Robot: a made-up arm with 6 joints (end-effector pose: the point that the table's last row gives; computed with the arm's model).
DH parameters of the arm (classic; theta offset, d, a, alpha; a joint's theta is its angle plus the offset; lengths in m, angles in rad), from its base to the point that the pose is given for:
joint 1: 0 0.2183 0 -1.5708
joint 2: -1.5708 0 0.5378 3.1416
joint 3: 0 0 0 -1.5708
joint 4: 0 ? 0 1.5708
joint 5: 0 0.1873 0 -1.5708
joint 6: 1.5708 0 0 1.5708
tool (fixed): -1.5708 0 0 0
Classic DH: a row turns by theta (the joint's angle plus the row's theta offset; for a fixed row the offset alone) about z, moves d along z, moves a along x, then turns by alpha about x.
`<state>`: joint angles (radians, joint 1 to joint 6).
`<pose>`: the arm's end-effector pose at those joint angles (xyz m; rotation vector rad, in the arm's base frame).
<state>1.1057 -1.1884 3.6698 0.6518 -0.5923 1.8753</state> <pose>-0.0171 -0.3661 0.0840 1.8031 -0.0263 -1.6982</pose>
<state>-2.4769 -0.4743 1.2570 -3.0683 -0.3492 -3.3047</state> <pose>0.3426 0.0311 1.0497 -2.2516 -0.8156 -1.2884</pose>
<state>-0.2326 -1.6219 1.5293 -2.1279 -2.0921 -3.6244</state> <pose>-0.8470 0.3024 0.3464 1.4551 0.9297 0.1352</pose>
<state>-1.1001 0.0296 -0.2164 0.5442 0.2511 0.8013</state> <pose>0.0314 -0.4150 0.7634 -1.2012 0.6633 -0.8004</pose>
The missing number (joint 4, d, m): -0.3553
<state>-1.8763 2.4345 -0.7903 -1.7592 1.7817 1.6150</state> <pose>0.0303 -0.0206 0.0223 -0.1343 -2.9686 -0.2573</pose>
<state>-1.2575 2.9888 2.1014 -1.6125 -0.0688 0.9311</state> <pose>0.0571 -0.1508 -0.7069 1.1474 0.3424 -1.3573</pose>
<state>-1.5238 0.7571 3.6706 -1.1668 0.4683 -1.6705</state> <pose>-0.0706 -0.0656 0.8573 -0.1950 -0.3853 2.0149</pose>
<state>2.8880 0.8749 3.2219 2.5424 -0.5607 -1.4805</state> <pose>-0.1244 -0.1275 0.7426 1.8997 -0.1415 0.3315</pose>
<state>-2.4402 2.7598 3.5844 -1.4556 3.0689 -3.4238</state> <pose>-0.4556 -0.3566 -0.1462 -1.3065 0.2798 1.1342</pose>
